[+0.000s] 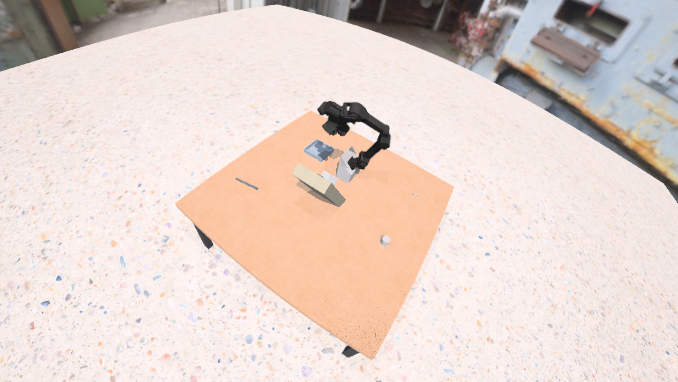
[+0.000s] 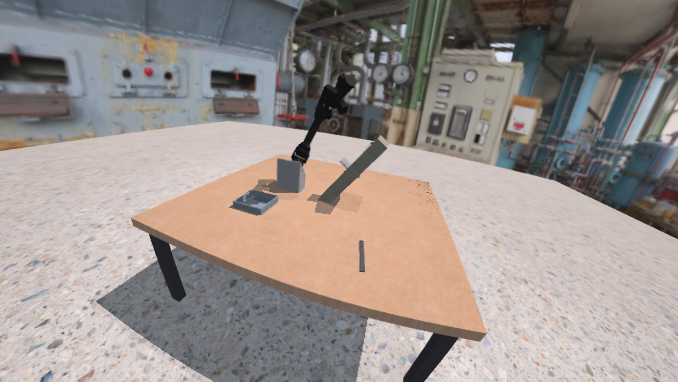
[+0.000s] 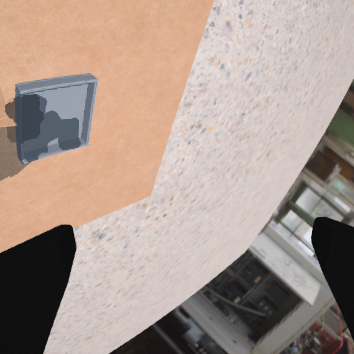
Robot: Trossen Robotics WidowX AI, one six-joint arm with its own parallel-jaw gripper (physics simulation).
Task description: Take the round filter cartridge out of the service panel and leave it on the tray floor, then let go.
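My gripper point(image 1: 336, 131) point(image 3: 196, 235) is open, with nothing between its fingers, high above the table near the tray. The grey-blue square tray point(image 1: 313, 156) point(image 2: 247, 208) point(image 3: 56, 80) lies on the table with its open side up. Dark shadows cross its floor, and no cartridge shows in it. A thick beige slab point(image 1: 312, 179) point(image 2: 356, 170), which looks like the service panel, leans at a steep tilt; its face towards the arm is mostly hidden. I cannot make out the round filter cartridge in the panel.
A grey wedge-shaped block point(image 1: 344, 171) point(image 2: 289, 175) stands beside the arm's base, between tray and slab. A small whitish cylinder point(image 1: 385, 240) stands towards one table edge. A thin dark bar point(image 1: 246, 184) point(image 2: 362, 256) lies farther out on the table point(image 1: 280, 240) point(image 2: 280, 250).
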